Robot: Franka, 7 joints.
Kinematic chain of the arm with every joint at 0, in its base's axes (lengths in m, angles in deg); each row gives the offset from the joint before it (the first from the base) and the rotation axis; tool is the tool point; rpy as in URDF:
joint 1: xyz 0 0 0.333 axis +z
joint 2: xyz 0 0 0 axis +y
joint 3: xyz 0 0 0.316 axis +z
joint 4: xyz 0.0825 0 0 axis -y
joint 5: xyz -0.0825 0 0.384 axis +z
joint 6: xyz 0 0 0 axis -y
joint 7: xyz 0.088 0 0 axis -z
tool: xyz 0 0 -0.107 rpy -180 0 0
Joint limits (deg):
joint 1: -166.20..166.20
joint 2: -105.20..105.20
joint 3: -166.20..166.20
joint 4: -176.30..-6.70
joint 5: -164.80..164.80
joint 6: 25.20..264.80
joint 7: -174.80..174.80
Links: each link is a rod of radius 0.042 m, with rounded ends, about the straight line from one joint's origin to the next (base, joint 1, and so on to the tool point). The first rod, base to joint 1, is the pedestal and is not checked.
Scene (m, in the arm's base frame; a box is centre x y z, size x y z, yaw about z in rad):
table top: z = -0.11
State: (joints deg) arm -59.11 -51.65 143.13 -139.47 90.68 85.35 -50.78
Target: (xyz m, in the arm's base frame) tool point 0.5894 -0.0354 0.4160
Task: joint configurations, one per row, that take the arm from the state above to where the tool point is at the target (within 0.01 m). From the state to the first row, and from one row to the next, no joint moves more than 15 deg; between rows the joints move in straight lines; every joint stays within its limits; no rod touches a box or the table.
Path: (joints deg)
1: -72.11 -48.22 129.96 -133.86 92.31 89.47 -50.78
2: -85.11 -44.79 116.79 -128.24 93.93 93.59 -50.78
3: -98.11 -41.36 103.62 -122.63 95.56 97.71 -50.78
4: -111.11 -37.93 90.44 -117.01 97.18 101.83 -50.78

